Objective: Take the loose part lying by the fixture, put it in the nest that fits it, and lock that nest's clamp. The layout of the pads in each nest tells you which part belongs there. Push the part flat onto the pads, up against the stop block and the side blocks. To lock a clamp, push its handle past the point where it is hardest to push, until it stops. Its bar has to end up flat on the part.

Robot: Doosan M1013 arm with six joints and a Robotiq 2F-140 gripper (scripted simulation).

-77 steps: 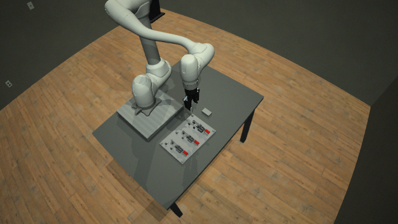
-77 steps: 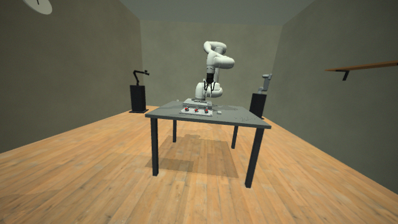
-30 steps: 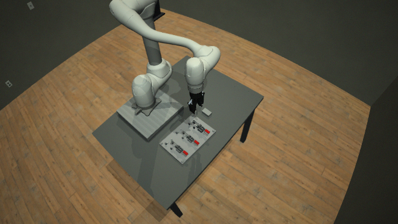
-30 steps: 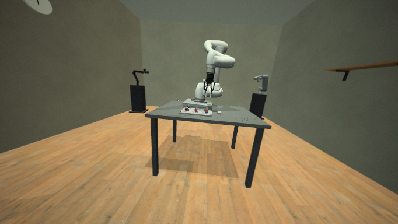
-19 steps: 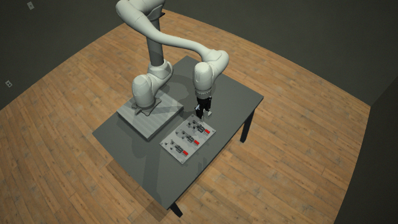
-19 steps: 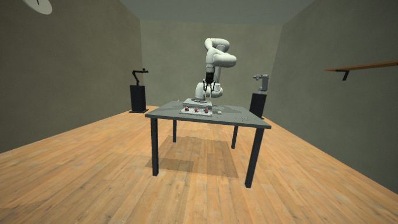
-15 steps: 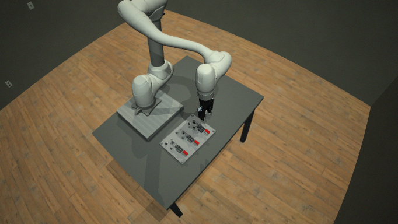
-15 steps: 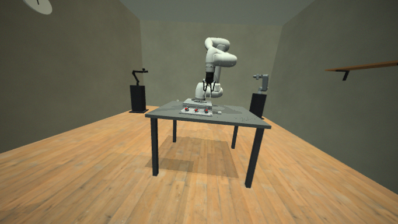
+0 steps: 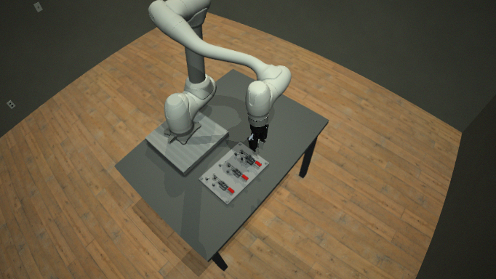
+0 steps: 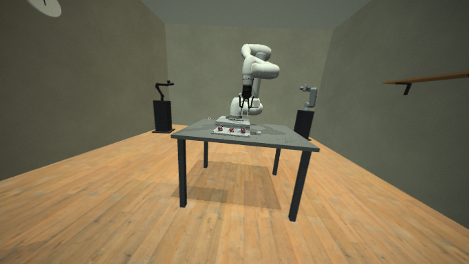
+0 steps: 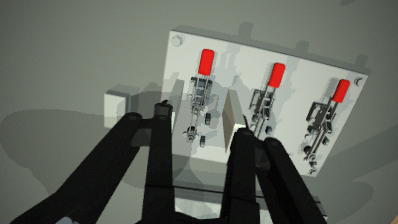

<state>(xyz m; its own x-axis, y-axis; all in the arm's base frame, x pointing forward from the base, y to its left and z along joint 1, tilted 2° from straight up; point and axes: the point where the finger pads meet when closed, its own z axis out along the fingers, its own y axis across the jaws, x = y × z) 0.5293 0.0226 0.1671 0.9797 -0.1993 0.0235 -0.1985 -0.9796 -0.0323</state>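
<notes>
My gripper is now 60 mm past the clamp, 10 mm to the right of it and 160 mm above it. Also, from my hand: loose part 100 mm behind, 170 mm to the left, 200 mm below; fixture plate 110 mm behind, 90 mm to the right, 210 mm below.
</notes>
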